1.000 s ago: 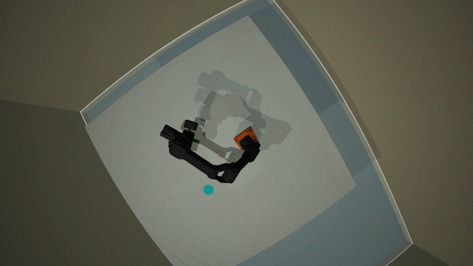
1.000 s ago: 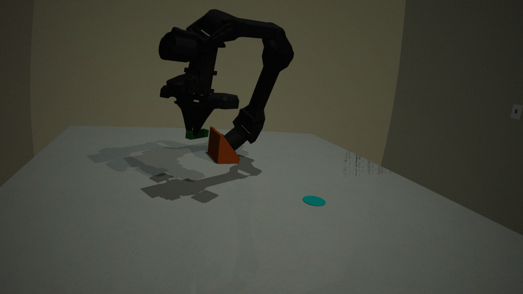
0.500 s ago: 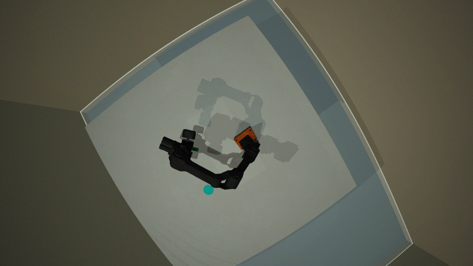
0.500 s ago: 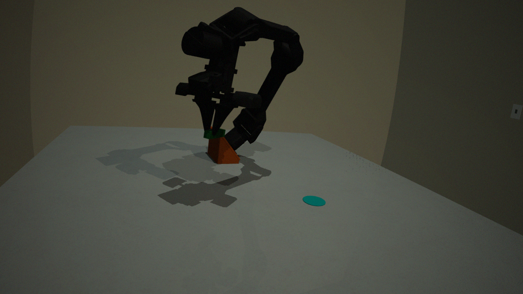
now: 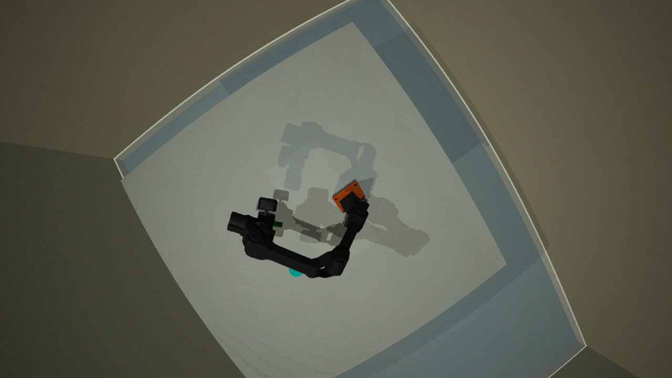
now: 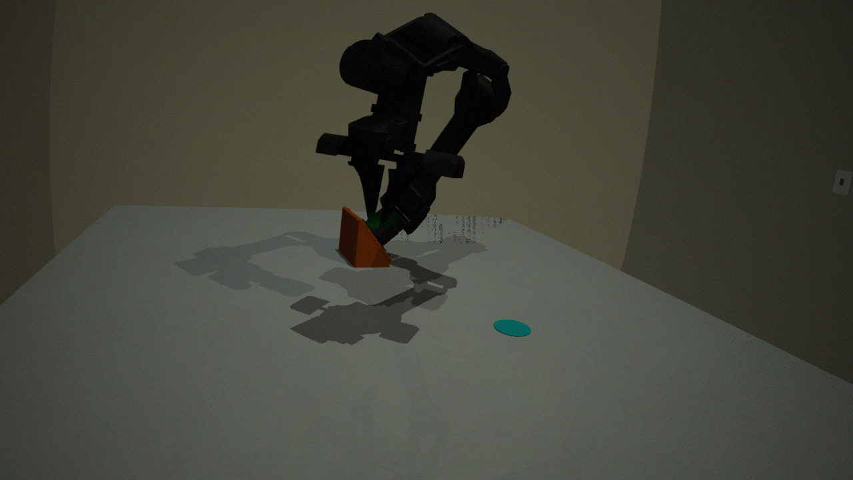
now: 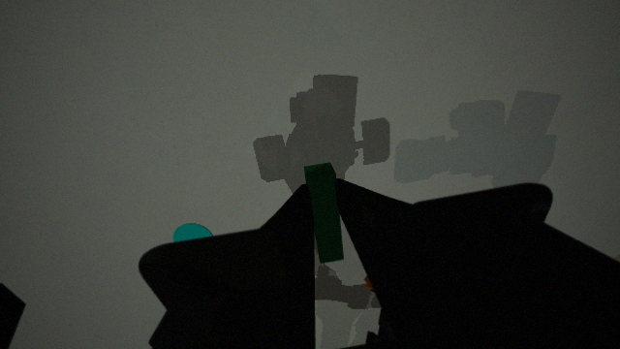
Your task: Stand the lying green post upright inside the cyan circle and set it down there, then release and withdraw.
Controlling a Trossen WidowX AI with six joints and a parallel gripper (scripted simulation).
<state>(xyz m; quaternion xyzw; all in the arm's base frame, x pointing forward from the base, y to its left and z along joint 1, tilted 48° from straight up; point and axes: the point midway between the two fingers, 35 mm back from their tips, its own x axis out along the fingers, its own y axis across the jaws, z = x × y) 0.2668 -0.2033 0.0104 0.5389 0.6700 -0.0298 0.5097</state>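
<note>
Now: the cyan circle 210 mm to the left of my gripper tip, 150 mm below it and 70 mm ahead of it. The rest, counted from my gripper tip: green post 20 mm to the left, 10 mm behind.
</note>
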